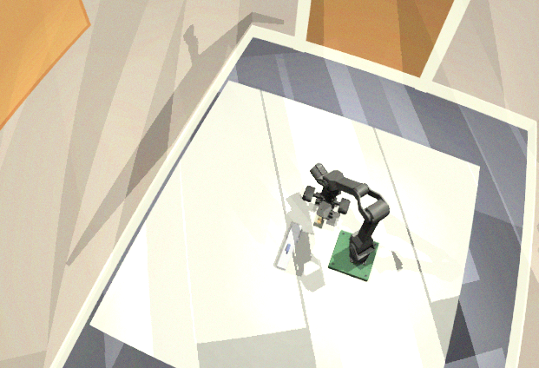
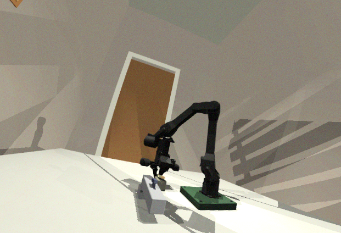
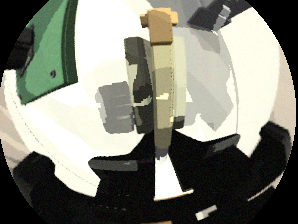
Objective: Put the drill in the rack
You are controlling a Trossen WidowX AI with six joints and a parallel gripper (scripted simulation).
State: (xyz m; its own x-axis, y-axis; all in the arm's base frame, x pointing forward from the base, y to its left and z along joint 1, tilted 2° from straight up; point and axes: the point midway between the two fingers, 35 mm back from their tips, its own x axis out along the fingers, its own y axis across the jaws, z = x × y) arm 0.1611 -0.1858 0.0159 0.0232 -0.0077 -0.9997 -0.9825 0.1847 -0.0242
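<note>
The drill lies 40 mm to the left of my gripper tip, 40 mm above it and 10 mm ahead of it. The rest, counted from my gripper tip: key 230 mm to the left, 120 mm ahead, 50 mm above; then grey block fixture 200 mm to the left, 110 mm ahead, 30 mm above.
</note>
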